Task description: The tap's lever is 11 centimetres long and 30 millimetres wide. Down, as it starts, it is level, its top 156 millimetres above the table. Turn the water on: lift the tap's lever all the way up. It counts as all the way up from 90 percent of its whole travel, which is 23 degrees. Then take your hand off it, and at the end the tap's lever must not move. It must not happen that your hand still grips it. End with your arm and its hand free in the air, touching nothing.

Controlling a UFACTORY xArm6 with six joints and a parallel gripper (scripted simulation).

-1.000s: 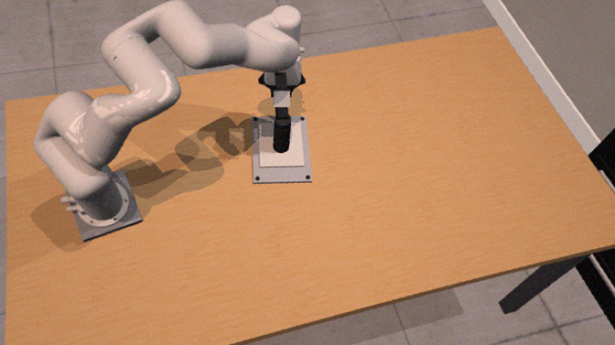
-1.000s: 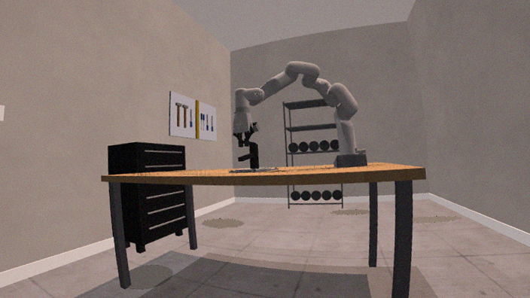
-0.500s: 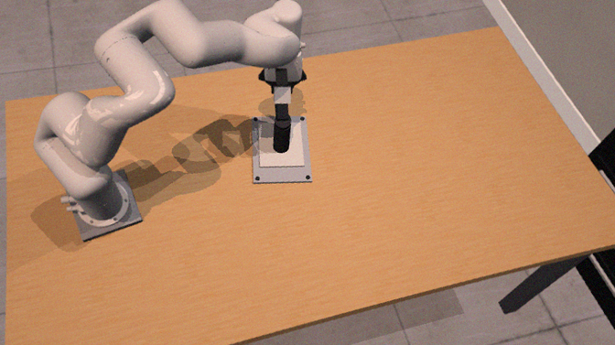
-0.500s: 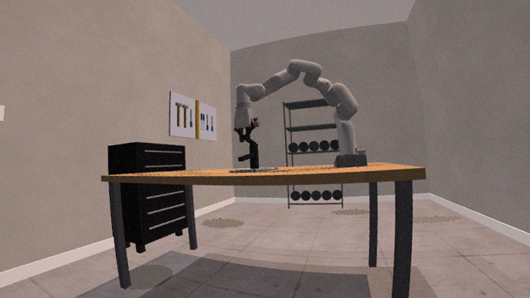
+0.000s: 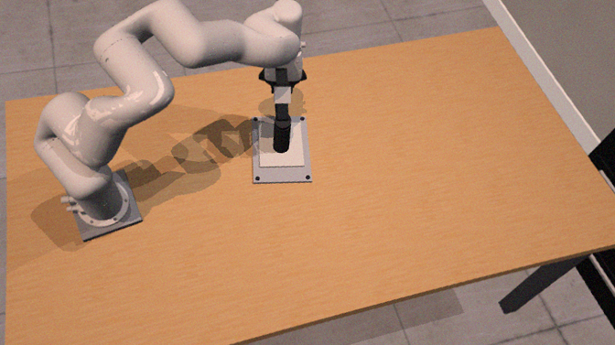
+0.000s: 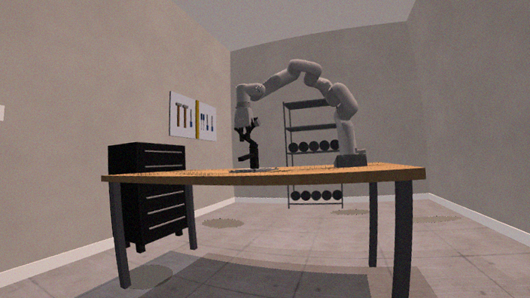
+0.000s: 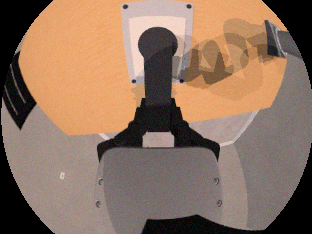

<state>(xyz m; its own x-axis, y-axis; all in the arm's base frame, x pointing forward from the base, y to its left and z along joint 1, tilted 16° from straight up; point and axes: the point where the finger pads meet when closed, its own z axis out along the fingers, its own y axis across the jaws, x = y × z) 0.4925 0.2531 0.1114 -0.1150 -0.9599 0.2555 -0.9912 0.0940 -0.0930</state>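
My gripper is now 5 cm to the left of the tap lever, 3 cm above it and 1 cm past it.
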